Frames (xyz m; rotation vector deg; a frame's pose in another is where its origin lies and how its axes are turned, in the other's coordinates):
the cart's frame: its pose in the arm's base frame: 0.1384 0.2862 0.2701 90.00 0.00 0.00
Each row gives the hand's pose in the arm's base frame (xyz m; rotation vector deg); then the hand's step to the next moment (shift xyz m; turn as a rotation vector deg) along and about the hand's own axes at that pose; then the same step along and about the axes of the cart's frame.
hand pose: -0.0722 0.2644 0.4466 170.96 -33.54 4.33
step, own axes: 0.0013 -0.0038 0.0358 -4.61 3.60 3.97
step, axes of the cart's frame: 0.0037 -0.0358 0.0008 -5.51 -3.94 2.02
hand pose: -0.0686 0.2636 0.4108 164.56 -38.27 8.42
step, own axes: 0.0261 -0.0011 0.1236 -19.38 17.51 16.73
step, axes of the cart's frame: 0.0304 -0.1173 0.0355 -24.23 -16.22 10.58
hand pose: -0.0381 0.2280 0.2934 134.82 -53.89 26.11
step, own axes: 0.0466 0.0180 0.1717 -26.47 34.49 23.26
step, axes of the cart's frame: 0.0372 -0.1052 0.1397 -40.56 -18.55 21.02
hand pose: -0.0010 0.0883 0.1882 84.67 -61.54 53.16
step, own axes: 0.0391 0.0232 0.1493 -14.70 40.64 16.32
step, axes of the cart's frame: -0.0087 0.0197 0.1546 -42.99 -4.54 16.30
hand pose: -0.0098 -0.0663 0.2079 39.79 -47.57 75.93
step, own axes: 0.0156 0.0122 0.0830 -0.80 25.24 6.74
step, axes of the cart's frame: -0.0215 0.0579 0.0589 -25.88 2.33 2.79
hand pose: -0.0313 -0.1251 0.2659 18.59 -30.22 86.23
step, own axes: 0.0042 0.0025 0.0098 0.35 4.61 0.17
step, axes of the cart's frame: -0.0038 0.0102 0.0013 -4.60 -0.22 -0.46
